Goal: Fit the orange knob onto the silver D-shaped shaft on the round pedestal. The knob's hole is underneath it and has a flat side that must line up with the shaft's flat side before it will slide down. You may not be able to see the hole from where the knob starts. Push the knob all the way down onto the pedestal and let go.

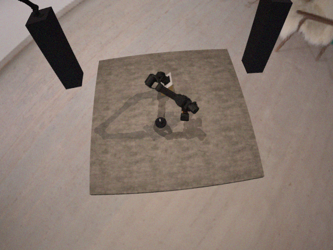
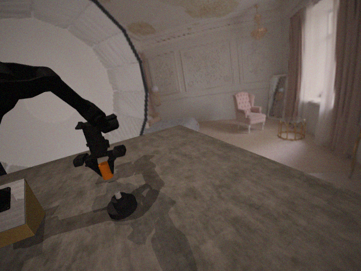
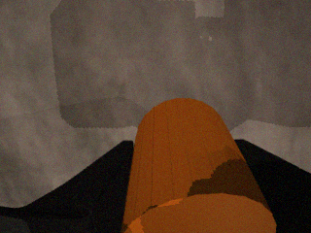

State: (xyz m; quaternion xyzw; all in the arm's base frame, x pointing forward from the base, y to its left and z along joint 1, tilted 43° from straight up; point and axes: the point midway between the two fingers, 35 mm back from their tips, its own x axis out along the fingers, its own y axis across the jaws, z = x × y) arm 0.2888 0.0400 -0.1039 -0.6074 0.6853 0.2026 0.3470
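Right now my gripper tip is 190 mm to the left of the black round pedestal and 30 mm short of it. The rest, counted from my gripper tip: orange knob 30 mm above.
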